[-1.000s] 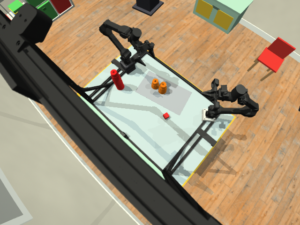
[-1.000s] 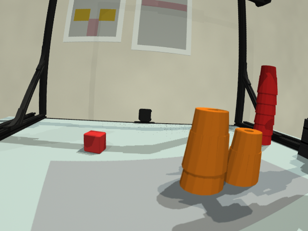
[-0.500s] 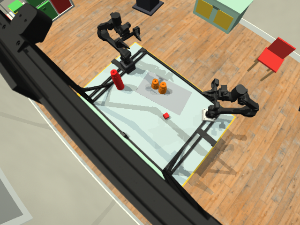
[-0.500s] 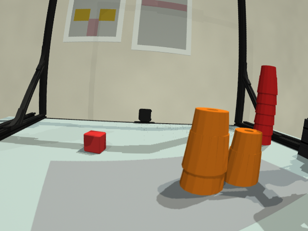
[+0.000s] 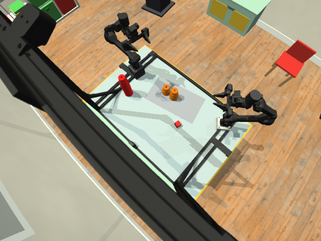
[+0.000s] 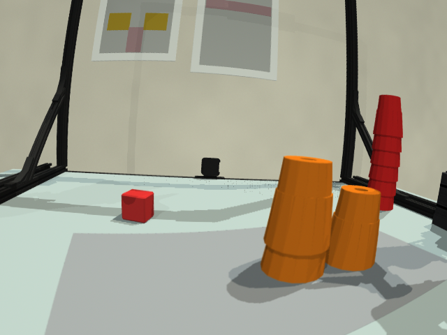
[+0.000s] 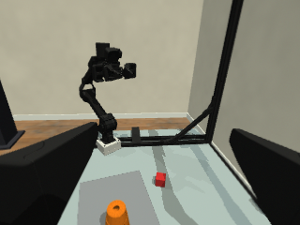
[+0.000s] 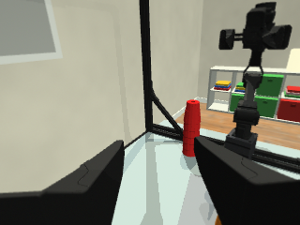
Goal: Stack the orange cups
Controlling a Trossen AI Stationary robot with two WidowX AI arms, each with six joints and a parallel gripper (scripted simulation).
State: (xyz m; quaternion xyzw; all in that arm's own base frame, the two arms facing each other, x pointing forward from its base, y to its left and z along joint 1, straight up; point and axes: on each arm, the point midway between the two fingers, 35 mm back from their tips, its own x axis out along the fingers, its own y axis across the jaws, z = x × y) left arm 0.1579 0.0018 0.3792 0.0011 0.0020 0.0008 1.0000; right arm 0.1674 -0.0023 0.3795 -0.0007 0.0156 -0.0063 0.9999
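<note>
Right now my right hand is 43 cm above the grey mat, 29 cm to the right of it and 5 cm short of it. From my right hand the other things lie so: small red cube (41 cm below, 15 cm to the left, 13 cm behind).
</note>
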